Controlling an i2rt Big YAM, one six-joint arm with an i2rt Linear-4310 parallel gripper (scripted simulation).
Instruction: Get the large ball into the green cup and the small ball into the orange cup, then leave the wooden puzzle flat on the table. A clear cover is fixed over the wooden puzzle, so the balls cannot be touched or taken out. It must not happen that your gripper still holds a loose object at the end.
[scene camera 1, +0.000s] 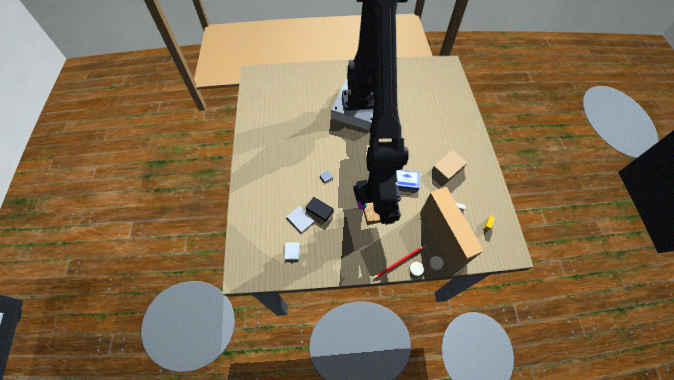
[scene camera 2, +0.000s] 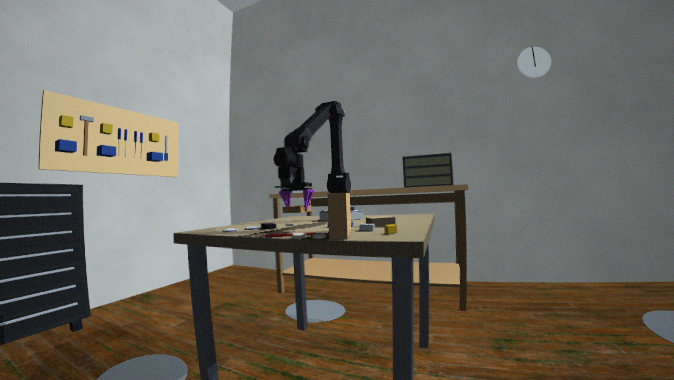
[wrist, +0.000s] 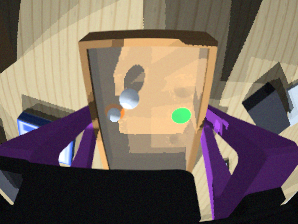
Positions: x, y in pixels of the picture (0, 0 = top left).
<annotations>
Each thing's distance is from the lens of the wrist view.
my gripper (wrist: 148, 110): 13 cm
wooden puzzle (wrist: 148, 90): 11 cm
</annotations>
